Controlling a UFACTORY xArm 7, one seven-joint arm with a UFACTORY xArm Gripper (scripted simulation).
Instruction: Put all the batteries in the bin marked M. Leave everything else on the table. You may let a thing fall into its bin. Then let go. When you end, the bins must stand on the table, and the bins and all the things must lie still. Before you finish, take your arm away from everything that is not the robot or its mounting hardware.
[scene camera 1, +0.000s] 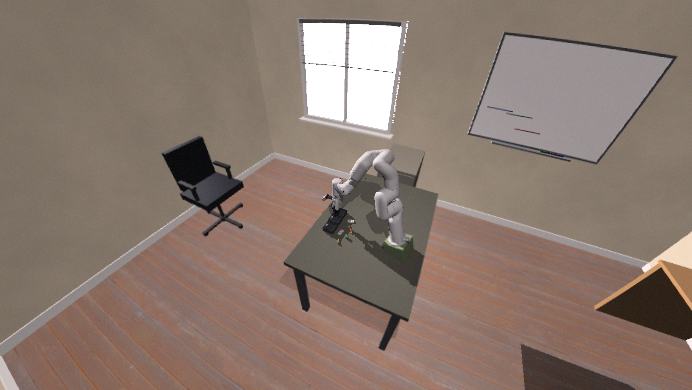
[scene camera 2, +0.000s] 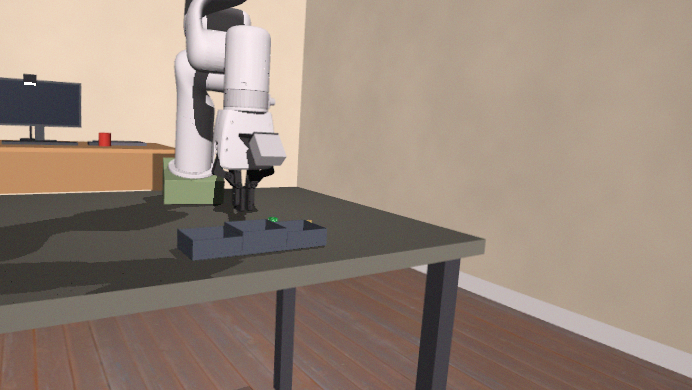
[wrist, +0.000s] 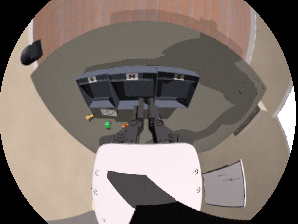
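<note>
The gripper (scene camera 2: 243, 209) is part of the scene, and it can be seen in the wrist view (wrist: 145, 104) too.
</note>
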